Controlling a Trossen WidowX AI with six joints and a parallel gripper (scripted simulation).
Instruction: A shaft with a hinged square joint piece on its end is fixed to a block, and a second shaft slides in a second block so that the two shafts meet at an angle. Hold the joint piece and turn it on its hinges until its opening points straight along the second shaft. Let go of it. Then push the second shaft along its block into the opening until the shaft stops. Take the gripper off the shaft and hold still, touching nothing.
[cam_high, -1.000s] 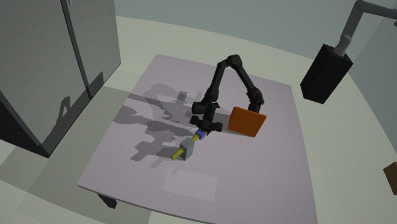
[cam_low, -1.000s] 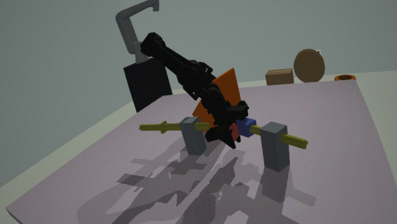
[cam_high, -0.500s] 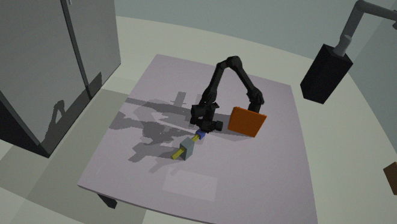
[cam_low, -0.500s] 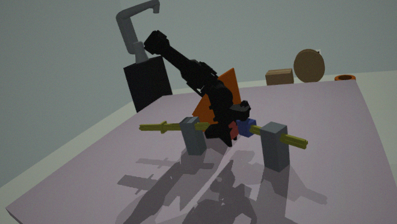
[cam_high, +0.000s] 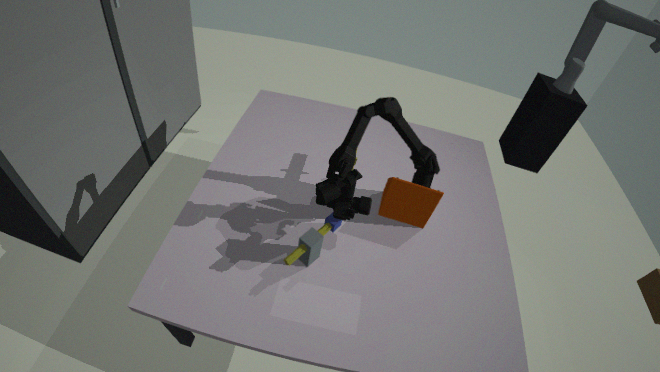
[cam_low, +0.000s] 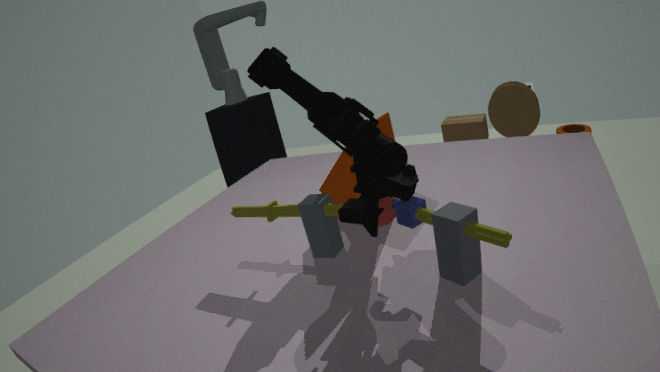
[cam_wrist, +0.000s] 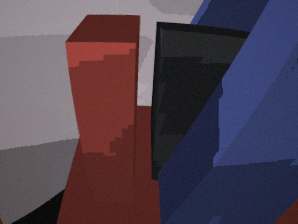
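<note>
Right now the red joint piece is 20 mm to the left of my gripper tip and 40 mm above it.
</note>
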